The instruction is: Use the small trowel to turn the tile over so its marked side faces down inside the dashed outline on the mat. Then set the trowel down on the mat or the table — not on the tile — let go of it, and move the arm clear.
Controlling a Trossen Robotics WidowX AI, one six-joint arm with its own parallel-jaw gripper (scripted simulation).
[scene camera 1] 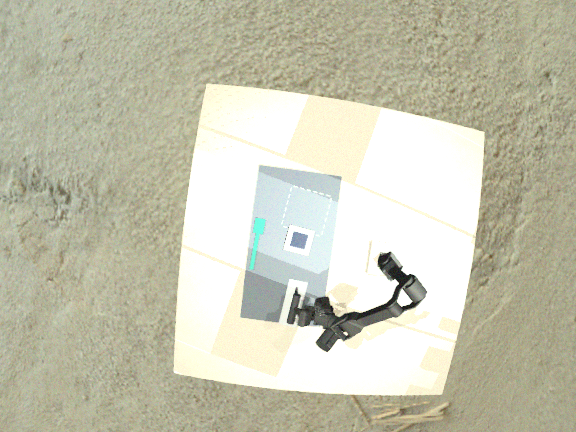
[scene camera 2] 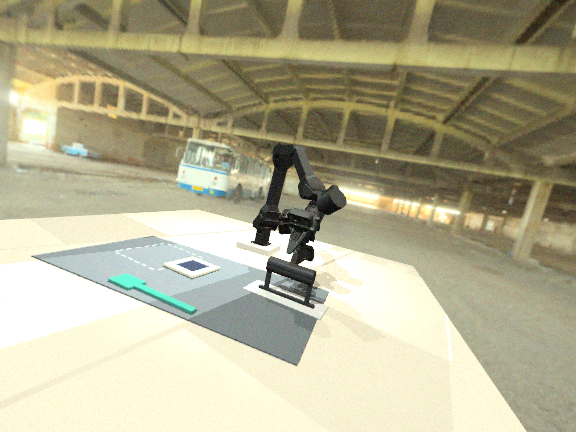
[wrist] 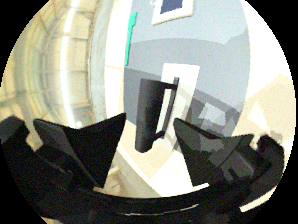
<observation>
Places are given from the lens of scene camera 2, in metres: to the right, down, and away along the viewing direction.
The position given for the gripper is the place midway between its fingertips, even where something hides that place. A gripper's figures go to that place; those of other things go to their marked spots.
gripper (scene camera 2: 289,261): 0.00, 0.11, 0.64
teal trowel (scene camera 2: 126,281): -0.34, 0.14, 0.54
</observation>
